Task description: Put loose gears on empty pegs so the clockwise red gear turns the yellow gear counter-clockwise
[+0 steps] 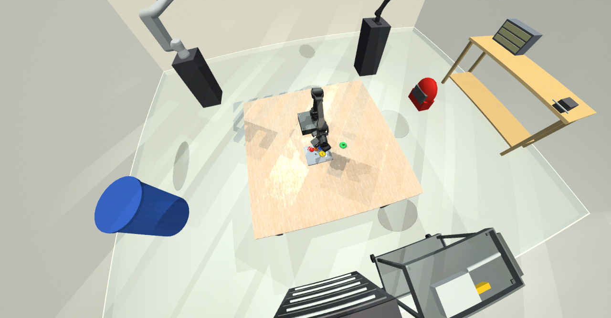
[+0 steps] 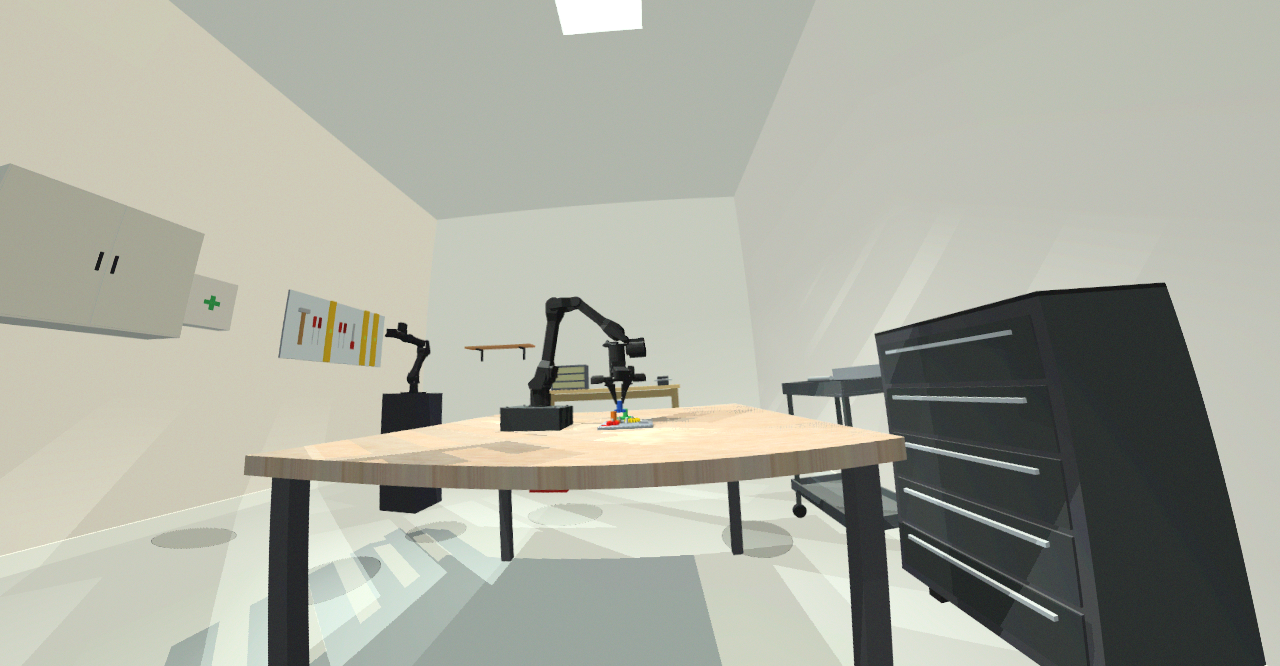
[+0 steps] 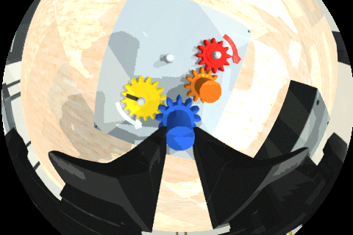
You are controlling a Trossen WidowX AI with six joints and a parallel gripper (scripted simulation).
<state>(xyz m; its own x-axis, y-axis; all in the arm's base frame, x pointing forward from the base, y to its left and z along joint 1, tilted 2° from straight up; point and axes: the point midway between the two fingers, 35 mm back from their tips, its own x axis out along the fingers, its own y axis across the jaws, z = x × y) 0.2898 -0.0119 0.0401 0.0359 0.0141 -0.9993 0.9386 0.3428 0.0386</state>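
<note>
Now: the orange gear 50 mm below my gripper tip, 30 mm to the right of it and 20 mm behind it. The rest, counted from my gripper tip: red gear (70 mm to the right, 50 mm below, 10 mm behind); grey board (60 mm below, 30 mm to the right, 30 mm ahead); blue gear (10 mm below).
</note>
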